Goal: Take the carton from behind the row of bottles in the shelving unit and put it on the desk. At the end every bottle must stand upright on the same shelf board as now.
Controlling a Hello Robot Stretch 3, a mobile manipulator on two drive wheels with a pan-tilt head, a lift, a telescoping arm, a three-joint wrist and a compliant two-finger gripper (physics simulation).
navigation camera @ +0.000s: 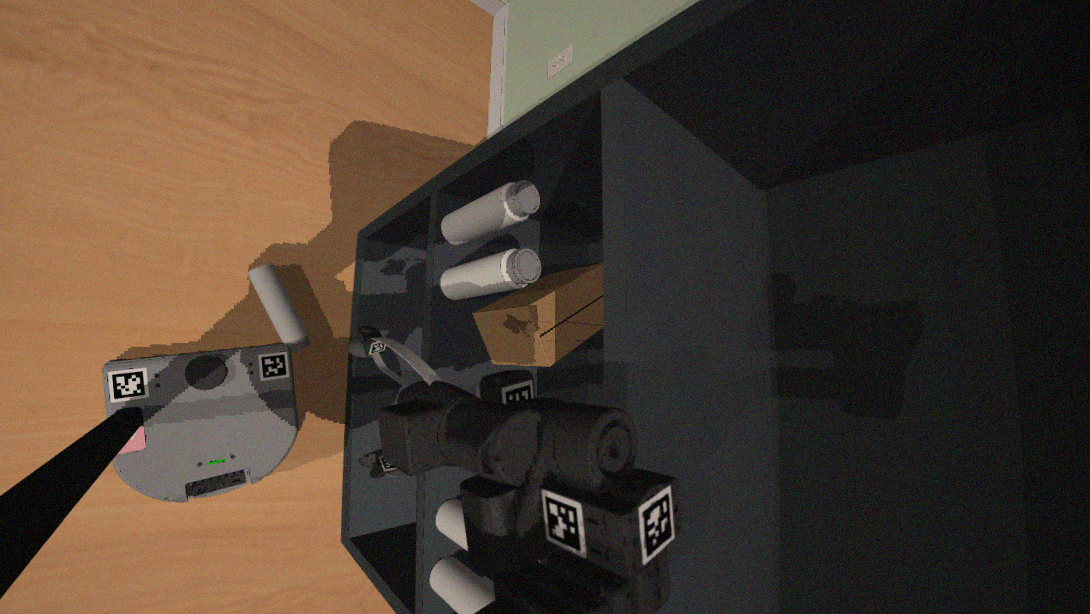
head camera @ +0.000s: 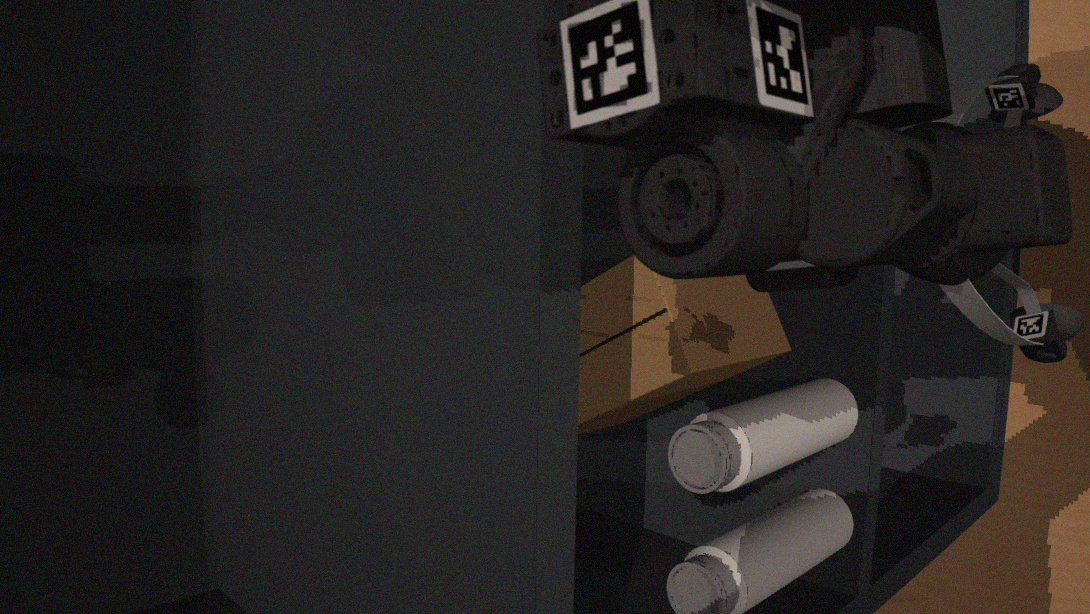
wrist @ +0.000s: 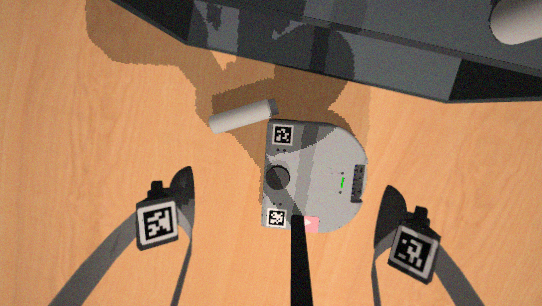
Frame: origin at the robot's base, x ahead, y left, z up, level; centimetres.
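Seen in the pictures: gripper, fingertip midpoint: (navigation camera: 365, 399); robot's base, origin of the base link: (navigation camera: 206, 370).
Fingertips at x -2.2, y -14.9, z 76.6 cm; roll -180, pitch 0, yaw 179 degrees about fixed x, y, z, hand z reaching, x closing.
Observation:
Pixels of each thing's top centre, then the offset from my fingertips to it. "pt": a spot on its surface instead. Level surfaces: height alone.
- brown carton, middle of its top: (head camera: 574, 358) (navigation camera: 581, 309) dx +7.9, dy -43.9, dz -5.2 cm
- farther, middle of its top: (head camera: 694, 595) (navigation camera: 527, 196) dx +27.0, dy -27.9, dz +0.2 cm
- bottle, surface spot: (navigation camera: 276, 305) pt dx +16.9, dy -1.1, dz -70.2 cm
- wood floor, its level: dz -76.6 cm
The brown carton (head camera: 720, 324) (navigation camera: 507, 331) stands in the shelving unit (head camera: 381, 305) (navigation camera: 686, 228) (wrist: 395, 72), partly hidden by a panel. Two white bottles, one nearer the carton (head camera: 793, 438) (navigation camera: 476, 276) and one farther (head camera: 797, 545) (navigation camera: 482, 217), stand upright on the board. Two more, one (navigation camera: 451, 522) and another (navigation camera: 457, 583), show partly behind my arm; part of a bottle (wrist: 520, 20) shows in the wrist view. Another bottle (navigation camera: 276, 305) (wrist: 242, 116) lies on the floor. My gripper (head camera: 1056, 217) (navigation camera: 364, 402) (wrist: 284, 197) is open and empty, pointing down outside the shelf front. The desk does not show.
My base (navigation camera: 205, 427) (wrist: 320, 175) stands on the wood floor (navigation camera: 190, 114) (wrist: 75, 125), touching or very near the lying bottle. The dark mast (navigation camera: 61, 488) (wrist: 300, 260) rises from it. A green wall (navigation camera: 579, 91) with an outlet is beyond the unit.

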